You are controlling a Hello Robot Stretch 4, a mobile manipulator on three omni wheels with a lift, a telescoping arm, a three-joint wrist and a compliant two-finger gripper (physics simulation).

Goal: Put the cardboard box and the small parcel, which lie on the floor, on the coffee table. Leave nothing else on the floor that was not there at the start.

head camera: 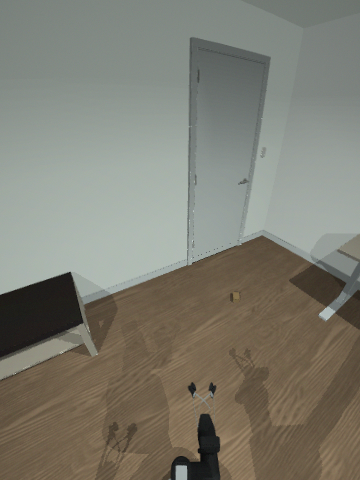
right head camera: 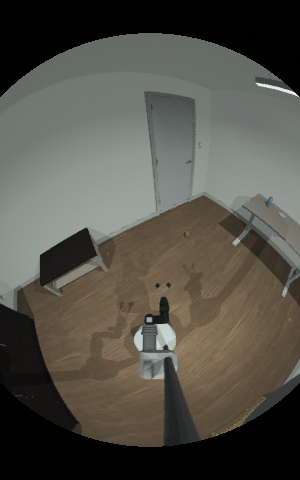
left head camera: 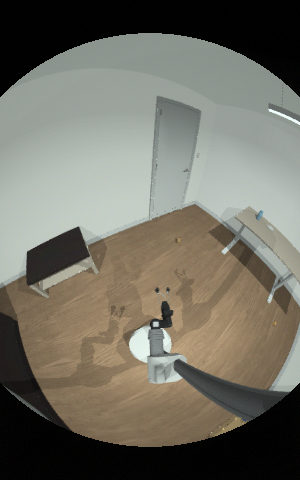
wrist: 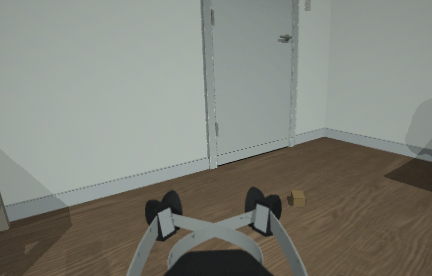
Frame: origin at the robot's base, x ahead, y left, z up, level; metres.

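Seen in the pictures: gripper, fingertip midpoint: [head camera: 201,383] [right head camera: 162,282] [left head camera: 161,287] [wrist: 213,204].
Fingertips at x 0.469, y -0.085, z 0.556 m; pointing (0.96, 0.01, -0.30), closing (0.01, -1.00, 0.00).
Pixels of each thing's top centre, then the offset from my fingertips to it. Level surfaces: height alone.
- small tan cardboard-coloured box, top centre: [wrist: 298,194] [head camera: 236,295] [right head camera: 186,232] [left head camera: 178,239] dx +1.000, dy -0.440, dz -0.534 m
- coffee table, surface height: dz -0.134 m
- desk, surface height: dz +0.136 m
- blue object, top centre: [right head camera: 271,196] [left head camera: 261,210] dx +0.860, dy -1.654, dz +0.301 m
A small tan cardboard-coloured box [head camera: 236,297] [left head camera: 178,240] [right head camera: 187,234] [wrist: 298,198] sits on the floor in front of the door; whether it is the cardboard box or the parcel I cannot tell. A tiny orange-tan object [left head camera: 275,323] [right head camera: 289,319] lies on the floor at the right, near the desk, too small to identify. The coffee table [head camera: 40,315] [left head camera: 60,252] [right head camera: 70,255], with a dark top and pale legs, stands at the left by the wall. My gripper [head camera: 202,388] [left head camera: 162,290] [right head camera: 163,285] [wrist: 213,204] is open and empty, above the floor, well short of the tan box.
A desk [head camera: 352,247] [left head camera: 260,227] [right head camera: 265,212] with pale metal legs stands along the right wall, with a blue object [left head camera: 260,215] [right head camera: 270,202] on top. A dark cabinet [left head camera: 12,345] [right head camera: 25,360] stands at the lower left. A grey door [head camera: 225,150] [wrist: 252,85] is shut.
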